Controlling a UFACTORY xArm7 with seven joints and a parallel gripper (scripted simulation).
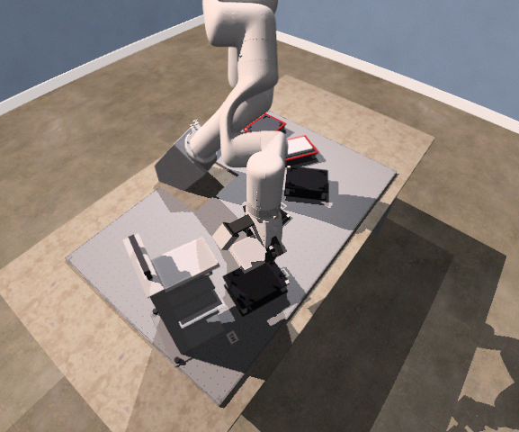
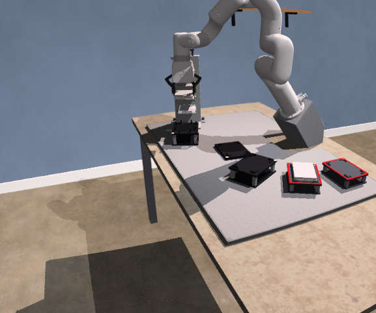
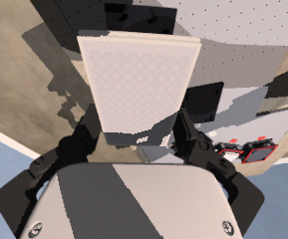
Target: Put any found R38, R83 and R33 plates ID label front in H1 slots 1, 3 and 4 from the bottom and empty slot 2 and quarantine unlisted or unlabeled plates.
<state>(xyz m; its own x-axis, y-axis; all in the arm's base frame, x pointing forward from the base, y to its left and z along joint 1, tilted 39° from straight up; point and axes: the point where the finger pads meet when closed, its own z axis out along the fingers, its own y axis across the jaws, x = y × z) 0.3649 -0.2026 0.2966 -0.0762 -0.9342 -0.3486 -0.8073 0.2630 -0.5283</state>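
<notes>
Right now my hand is 10 mm short of the RG deck label, 90 mm to the right of it and 240 mm above it. From my hand the other things lie so: plate hotel H1 (30 mm behind, 280 mm to the right, 50 mm below); then pale plate (20 mm behind, 200 mm to the right, 140 mm below); then H1 deck label (80 mm ahead, 160 mm to the right, 240 mm below).
</notes>
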